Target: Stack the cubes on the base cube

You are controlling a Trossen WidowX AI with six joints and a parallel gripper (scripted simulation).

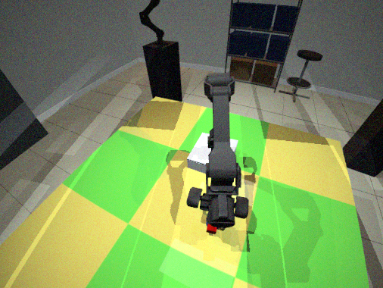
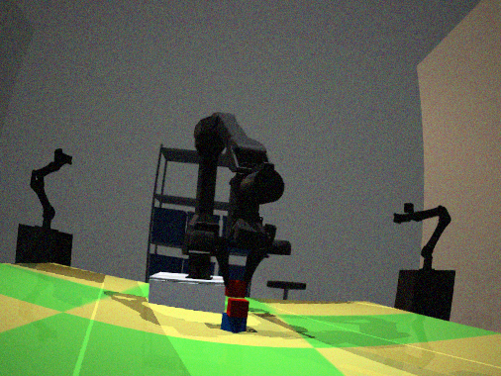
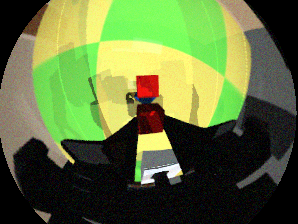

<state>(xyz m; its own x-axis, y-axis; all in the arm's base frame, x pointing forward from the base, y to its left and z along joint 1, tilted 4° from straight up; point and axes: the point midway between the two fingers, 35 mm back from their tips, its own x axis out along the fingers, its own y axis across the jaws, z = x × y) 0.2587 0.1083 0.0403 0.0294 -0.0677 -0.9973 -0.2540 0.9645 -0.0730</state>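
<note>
Right now my gripper tip is 20 mm short of the blue cube and 70 mm above it.
</note>
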